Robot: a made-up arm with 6 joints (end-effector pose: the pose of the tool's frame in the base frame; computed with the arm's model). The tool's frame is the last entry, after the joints.
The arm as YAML. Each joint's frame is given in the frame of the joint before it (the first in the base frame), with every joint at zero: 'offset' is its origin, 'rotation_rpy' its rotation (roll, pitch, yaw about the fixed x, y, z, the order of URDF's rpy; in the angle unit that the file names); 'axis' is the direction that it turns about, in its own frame. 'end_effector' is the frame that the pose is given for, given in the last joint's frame.
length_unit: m
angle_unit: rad
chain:
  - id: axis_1
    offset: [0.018, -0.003, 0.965]
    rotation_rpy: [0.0, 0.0, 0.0]
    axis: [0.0, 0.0, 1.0]
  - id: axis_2
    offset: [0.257, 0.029, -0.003]
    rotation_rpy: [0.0, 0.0, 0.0]
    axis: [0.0, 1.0, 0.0]
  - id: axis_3
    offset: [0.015, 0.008, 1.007]
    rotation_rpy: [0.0, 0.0, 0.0]
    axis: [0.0, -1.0, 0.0]
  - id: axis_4
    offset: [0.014, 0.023, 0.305]
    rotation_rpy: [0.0, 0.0, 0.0]
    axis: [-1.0, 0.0, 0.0]
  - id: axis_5
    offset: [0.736, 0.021, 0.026]
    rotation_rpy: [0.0, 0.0, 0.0]
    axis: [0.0, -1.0, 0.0]
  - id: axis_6
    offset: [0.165, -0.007, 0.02]
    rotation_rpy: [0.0, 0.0, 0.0]
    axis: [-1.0, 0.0, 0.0]
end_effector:
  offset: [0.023, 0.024, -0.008]
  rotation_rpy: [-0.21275, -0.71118, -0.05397]
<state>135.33 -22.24 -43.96 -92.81 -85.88 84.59</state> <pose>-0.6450 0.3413 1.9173 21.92 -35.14 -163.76</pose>
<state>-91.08 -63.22 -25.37 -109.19 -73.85 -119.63</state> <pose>0.2128 0.1822 2.2323 161.64 16.00 -3.76</pose>
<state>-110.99 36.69 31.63 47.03 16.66 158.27</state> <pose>-0.5203 -1.7516 2.0573 137.41 31.33 -115.36</pose>
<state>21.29 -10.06 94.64 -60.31 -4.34 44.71</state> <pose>-0.4366 -0.1108 2.7786 172.71 -38.05 -146.69</pose>
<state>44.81 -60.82 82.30 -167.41 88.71 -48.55</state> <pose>-0.8563 -0.9023 1.8165 -157.34 -27.18 67.08</pose>
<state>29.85 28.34 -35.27 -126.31 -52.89 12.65</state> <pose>1.2490 0.8595 1.2426 111.76 50.99 40.02</pose>
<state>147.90 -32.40 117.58 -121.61 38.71 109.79</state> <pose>1.0337 -0.5676 2.0712 153.50 -2.26 5.58</pose>
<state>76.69 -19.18 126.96 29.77 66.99 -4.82</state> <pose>-0.3999 -0.9224 1.9849 123.16 62.95 -161.96</pose>
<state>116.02 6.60 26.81 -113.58 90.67 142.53</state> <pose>-0.3045 0.9587 2.4123 -42.94 -14.51 51.98</pose>
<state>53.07 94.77 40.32 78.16 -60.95 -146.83</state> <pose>1.2641 1.5602 0.3146 -6.84 -10.23 -35.47</pose>
